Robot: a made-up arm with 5 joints.
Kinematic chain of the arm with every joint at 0, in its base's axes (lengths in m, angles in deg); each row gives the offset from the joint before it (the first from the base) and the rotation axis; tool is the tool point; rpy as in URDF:
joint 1: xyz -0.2 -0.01 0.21 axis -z
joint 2: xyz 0.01 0.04 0 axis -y
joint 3: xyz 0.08 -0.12 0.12 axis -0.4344 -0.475 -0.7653
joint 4: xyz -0.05 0.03 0 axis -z
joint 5: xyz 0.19 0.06 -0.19 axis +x
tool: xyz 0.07 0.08 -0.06 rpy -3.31 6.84 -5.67
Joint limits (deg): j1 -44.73..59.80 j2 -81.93..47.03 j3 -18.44..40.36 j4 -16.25..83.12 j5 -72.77..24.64
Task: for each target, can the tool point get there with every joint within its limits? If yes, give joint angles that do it. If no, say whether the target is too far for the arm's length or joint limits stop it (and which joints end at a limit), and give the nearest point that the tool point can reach.
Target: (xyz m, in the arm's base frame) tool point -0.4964 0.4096 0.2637
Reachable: no: joint limits stop it (at a limit: joint 1, joint 2, joint 3, joint 4, joint 5) | nearest point -0.2532 0.2589 0.2625 | short by 0.286 m
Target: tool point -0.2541 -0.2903 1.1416
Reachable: no: too far | nearest point -0.2212 -0.3329 0.4928 | short by 0.651 m
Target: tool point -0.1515 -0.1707 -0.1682
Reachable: yes | joints 14.04 -67.04 29.88 13.25 -8.33
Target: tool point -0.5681 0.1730 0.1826
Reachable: no: joint limits stop it (at a limit: joint 1, joint 2, joint 3, joint 4, joint 5) | nearest point -0.5103 0.0055 0.0921 | short by 0.199 m
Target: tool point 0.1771 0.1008 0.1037
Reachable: yes | joints -33.93 1.60 23.62 8.68 -29.86
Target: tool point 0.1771 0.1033 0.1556
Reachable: yes | joints -21.54 7.43 24.66 -1.90 -2.84
